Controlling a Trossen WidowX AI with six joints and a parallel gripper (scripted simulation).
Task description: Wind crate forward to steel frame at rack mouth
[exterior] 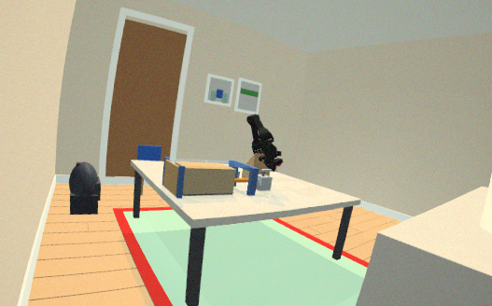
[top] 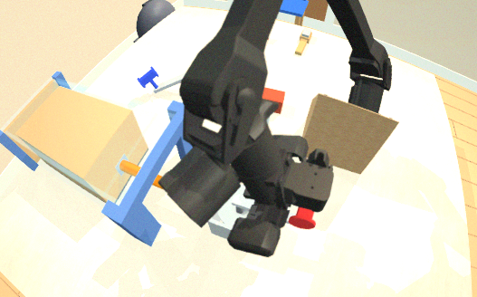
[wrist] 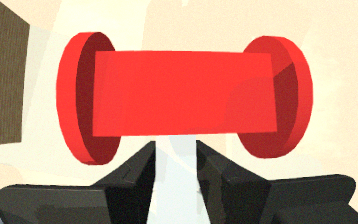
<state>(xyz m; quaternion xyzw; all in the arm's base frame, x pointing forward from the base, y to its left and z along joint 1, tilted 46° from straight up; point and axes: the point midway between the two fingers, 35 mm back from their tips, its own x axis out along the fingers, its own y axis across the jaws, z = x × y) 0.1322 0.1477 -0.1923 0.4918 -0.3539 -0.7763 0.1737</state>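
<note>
Now: gripper tip 2 cm below the winch handle and 2 cm short of it. The rest, counted from my gripper tip: grey winch (9 cm below, 6 cm ahead, 1 cm to the right); blue steel frame (24 cm ahead, 2 cm to the right, 1 cm below); red spool-shaped grip (5 cm above, 2 cm behind).
</note>
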